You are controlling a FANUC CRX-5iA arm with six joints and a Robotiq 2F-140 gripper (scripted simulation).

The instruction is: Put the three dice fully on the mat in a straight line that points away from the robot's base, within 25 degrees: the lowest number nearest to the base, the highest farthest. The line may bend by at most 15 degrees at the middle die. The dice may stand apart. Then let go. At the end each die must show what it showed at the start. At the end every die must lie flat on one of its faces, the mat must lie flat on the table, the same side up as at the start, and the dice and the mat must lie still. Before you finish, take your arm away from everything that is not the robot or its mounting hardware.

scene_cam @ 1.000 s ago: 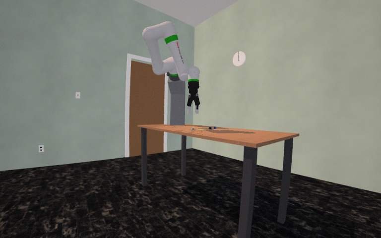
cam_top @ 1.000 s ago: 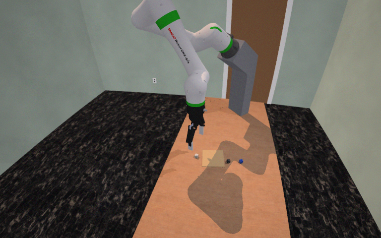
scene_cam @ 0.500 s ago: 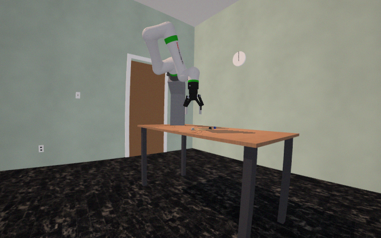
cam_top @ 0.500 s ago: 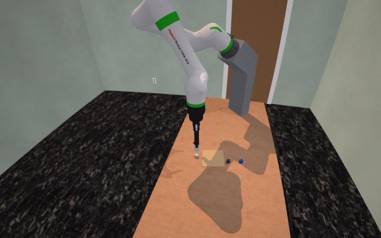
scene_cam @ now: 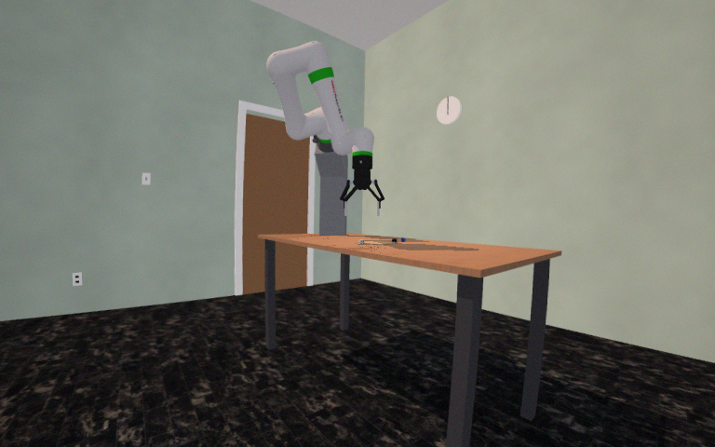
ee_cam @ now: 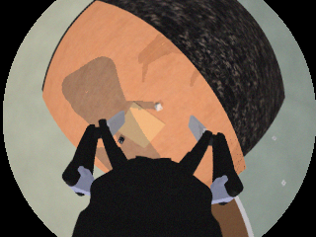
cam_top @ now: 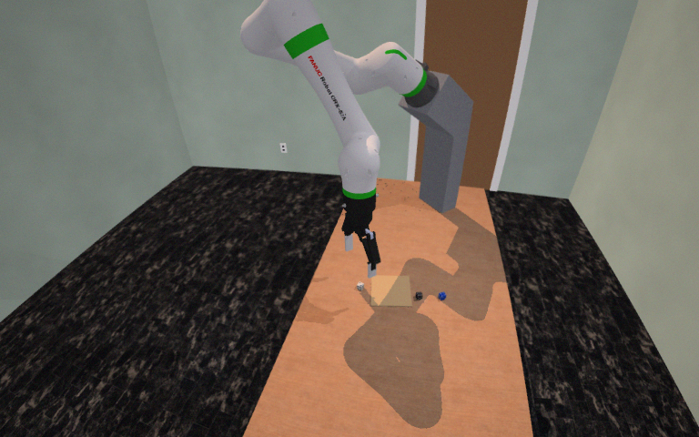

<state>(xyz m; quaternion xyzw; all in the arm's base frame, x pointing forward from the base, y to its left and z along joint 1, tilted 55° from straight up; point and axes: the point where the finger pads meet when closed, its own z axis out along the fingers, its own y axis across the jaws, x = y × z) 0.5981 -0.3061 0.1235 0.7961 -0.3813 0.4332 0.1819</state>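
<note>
Now: hand 130 mm above the white die. From my hand the other things lie so: tan mat: 140 mm below, 110 mm to the left, 30 mm ahead; then blue die: 280 mm to the left, 130 mm below, 90 mm ahead; then black die: 200 mm to the left, 130 mm below, 70 mm ahead.
</note>
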